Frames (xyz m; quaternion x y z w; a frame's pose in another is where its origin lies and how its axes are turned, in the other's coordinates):
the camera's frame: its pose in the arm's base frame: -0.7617 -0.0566 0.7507 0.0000 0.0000 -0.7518 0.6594
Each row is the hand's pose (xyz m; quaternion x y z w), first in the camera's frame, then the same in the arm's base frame.
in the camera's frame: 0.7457 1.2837 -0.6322 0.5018 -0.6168 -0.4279 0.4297
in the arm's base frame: 0.4138 -0.9633 0.1185 0.1328 0.7840 0.6052 0.0384
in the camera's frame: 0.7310 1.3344 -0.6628 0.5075 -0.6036 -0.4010 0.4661
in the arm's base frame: 0.4660 -0.9554 0.0879 -0.1191 -0.7796 -0.6148 0.0059
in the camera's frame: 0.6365 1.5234 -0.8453 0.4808 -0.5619 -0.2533 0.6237
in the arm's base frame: 0.6657 -0.8863 -0.0946 -0.1054 -0.7320 -0.6359 0.2208
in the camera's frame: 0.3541 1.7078 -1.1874 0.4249 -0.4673 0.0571 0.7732
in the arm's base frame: 0.8853 -0.6304 -0.4367 -0.0711 -0.6276 -0.5436 0.5528
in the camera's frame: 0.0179 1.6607 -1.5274 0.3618 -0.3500 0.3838 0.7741
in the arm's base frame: 0.8825 -0.2909 -0.7767 -0.0246 -0.5028 -0.3289 0.7990
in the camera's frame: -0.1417 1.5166 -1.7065 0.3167 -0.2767 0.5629 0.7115
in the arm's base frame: 0.7604 -0.1139 -0.9558 0.0008 -0.4206 -0.1637 0.8924
